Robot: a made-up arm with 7 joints.
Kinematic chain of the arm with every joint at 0, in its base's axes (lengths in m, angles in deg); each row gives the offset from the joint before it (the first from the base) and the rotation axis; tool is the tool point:
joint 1: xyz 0 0.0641 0 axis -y
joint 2: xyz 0 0.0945 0 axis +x
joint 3: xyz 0 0 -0.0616 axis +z
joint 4: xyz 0 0 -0.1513 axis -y
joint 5: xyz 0 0 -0.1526 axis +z
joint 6: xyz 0 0 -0.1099 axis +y
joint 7: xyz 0 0 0 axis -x
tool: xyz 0 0 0
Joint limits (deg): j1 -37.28..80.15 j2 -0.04..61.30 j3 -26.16..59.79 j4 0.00..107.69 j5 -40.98..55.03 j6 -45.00..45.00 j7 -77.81..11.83
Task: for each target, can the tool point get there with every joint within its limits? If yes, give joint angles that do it. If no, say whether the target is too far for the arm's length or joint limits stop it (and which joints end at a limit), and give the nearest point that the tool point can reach.
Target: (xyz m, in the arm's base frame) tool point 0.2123 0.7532 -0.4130
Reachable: no: too far | nearest point 0.1338 0.5333 -0.2602 | short by 0.279 m
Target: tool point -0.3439 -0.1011 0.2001
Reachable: no: joint limits stop it (at a limit: joint 1, joint 2, joint 3, joint 4) | nearest point 0.1695 0.0482 0.1984 | short by 0.535 m
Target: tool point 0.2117 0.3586 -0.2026
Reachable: yes | joints -13.93 40.08 13.12 84.02 7.97 -6.16 -60.20
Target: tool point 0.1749 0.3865 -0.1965
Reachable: yes | joints -28.19 47.45 19.49 86.46 -23.60 15.96 -22.22
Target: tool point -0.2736 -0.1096 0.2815
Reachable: no: joint limits stop it (at a limit: joint 1, joint 2, joint 3, joint 4) | nearest point 0.1695 0.0482 0.1984 | short by 0.478 m
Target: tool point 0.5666 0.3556 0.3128
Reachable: no: too far | nearest point 0.3821 0.2962 0.1405 | short by 0.259 m
